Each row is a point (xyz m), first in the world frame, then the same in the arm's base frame.
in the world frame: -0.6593 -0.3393 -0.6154
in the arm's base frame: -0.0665 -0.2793 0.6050
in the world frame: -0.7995 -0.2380 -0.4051
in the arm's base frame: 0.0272 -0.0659 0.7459
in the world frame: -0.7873 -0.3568 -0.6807
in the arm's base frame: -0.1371 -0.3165 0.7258
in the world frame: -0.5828 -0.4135 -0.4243
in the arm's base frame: 0.1460 -0.2442 0.5664
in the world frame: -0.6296 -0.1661 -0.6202
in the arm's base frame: -0.1549 -0.1410 0.5421
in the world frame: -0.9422 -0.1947 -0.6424
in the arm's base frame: -0.2207 -0.1452 0.8498
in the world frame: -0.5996 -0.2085 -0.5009
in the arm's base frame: -0.0278 -0.1140 0.5345
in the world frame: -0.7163 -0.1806 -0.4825
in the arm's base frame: -0.0504 -0.0689 0.6449
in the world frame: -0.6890 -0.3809 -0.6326
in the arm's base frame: -0.0650 -0.3202 0.6401
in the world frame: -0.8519 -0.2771 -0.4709
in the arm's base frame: -0.0175 -0.1290 0.7971
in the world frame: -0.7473 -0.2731 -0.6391
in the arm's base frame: -0.1382 -0.2283 0.6753
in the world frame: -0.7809 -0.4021 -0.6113
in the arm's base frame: -0.0546 -0.3169 0.7361
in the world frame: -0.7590 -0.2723 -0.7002
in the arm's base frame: -0.1917 -0.2598 0.6797
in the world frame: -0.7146 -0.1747 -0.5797
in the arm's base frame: -0.1338 -0.1173 0.6312
